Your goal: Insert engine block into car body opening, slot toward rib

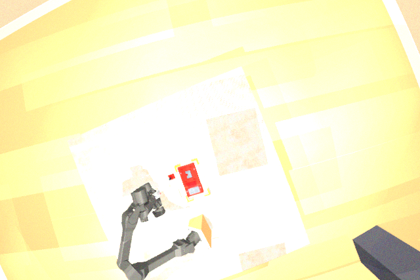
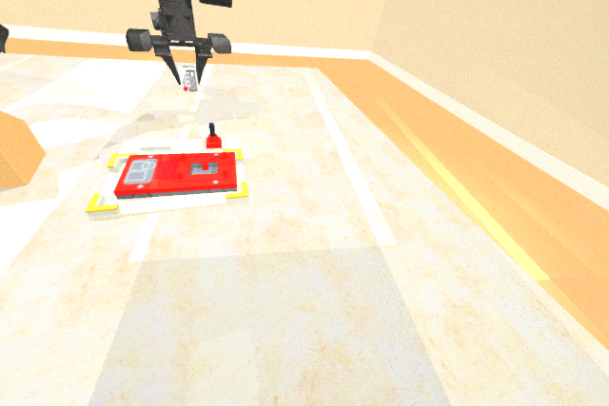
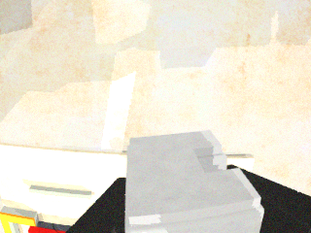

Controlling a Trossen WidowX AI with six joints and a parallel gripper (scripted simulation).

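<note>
Right now the engine block is 10 mm above my gripper tip.
</note>
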